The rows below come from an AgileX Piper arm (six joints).
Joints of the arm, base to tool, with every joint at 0 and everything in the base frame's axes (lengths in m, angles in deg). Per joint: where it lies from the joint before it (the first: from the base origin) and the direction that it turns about. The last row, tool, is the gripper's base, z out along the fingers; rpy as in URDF.
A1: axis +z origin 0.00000 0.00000 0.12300
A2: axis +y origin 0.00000 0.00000 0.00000
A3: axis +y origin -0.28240 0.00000 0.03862
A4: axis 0.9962 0 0.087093 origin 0.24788 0.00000 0.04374
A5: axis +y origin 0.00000 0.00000 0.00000
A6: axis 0.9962 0 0.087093 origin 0.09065 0.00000 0.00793
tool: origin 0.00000 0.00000 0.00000 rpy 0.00 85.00 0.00
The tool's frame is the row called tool.
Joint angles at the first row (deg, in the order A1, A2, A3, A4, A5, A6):
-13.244, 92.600, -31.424, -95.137, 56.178, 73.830
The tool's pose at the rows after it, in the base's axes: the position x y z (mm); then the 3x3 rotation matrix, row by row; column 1 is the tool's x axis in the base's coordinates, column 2 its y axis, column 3 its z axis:
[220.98 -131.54 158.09], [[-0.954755 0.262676 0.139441], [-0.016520 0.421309 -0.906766], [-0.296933 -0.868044 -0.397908]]
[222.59 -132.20 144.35], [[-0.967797 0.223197 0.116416], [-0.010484 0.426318 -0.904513], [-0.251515 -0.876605 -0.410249]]
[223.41 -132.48 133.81], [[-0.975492 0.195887 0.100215], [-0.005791 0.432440 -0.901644], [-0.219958 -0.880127 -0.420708]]
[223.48 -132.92 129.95], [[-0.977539 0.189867 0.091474], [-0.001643 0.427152 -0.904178], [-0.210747 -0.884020 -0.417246]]
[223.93 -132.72 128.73], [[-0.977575 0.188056 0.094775], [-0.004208 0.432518 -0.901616], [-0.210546 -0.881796 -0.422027]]
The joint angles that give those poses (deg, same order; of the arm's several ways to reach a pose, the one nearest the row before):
-13.246, 96.111, -31.424, -96.417, 58.878, 75.746
-13.244, 99.460, -31.425, -96.656, 59.271, 76.416
-13.244, 101.968, -31.425, -96.847, 59.413, 77.091
-13.245, 103.052, -31.425, -97.056, 59.967, 77.740
-13.245, 103.255, -31.424, -97.235, 59.633, 77.931

